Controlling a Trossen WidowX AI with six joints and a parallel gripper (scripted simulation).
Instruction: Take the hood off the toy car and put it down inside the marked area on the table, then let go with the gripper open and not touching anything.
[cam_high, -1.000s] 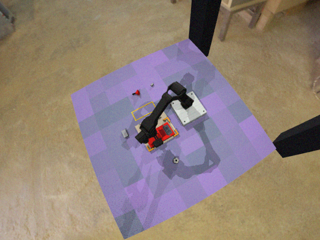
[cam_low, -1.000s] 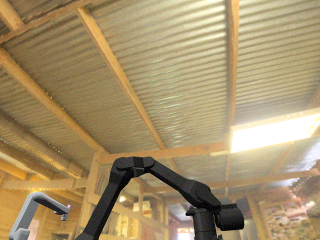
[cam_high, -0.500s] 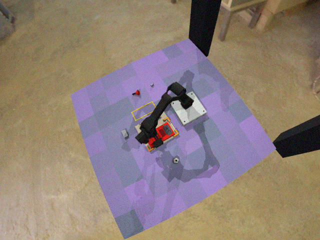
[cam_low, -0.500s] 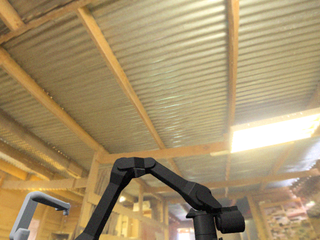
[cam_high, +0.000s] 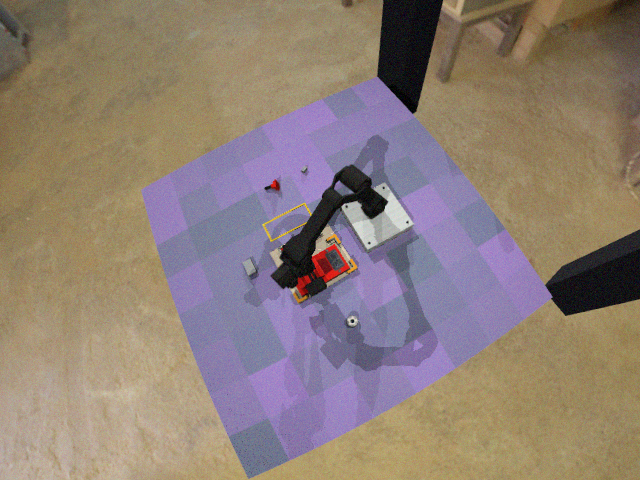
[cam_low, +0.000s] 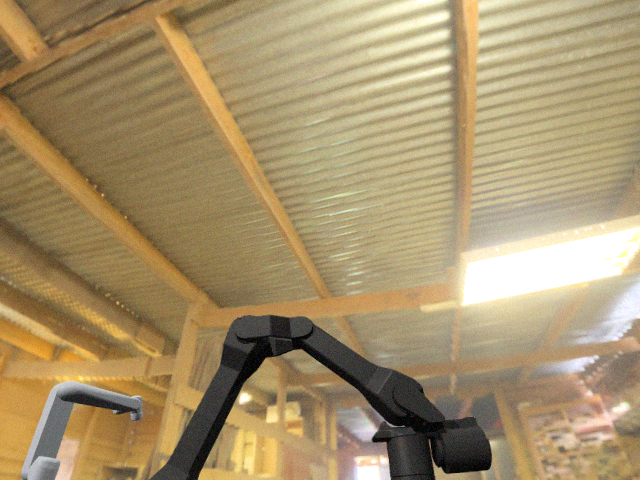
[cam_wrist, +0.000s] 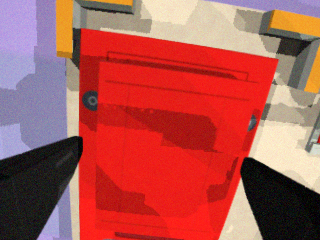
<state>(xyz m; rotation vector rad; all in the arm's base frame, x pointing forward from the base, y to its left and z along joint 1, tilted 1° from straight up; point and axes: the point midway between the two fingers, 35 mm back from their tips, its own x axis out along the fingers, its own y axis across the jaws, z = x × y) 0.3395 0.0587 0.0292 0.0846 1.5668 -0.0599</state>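
My gripper tip is right at the red hood. The rest, counted from my gripper tip: grey piece: 39 cm to the right, 25 cm behind, 3 cm below.
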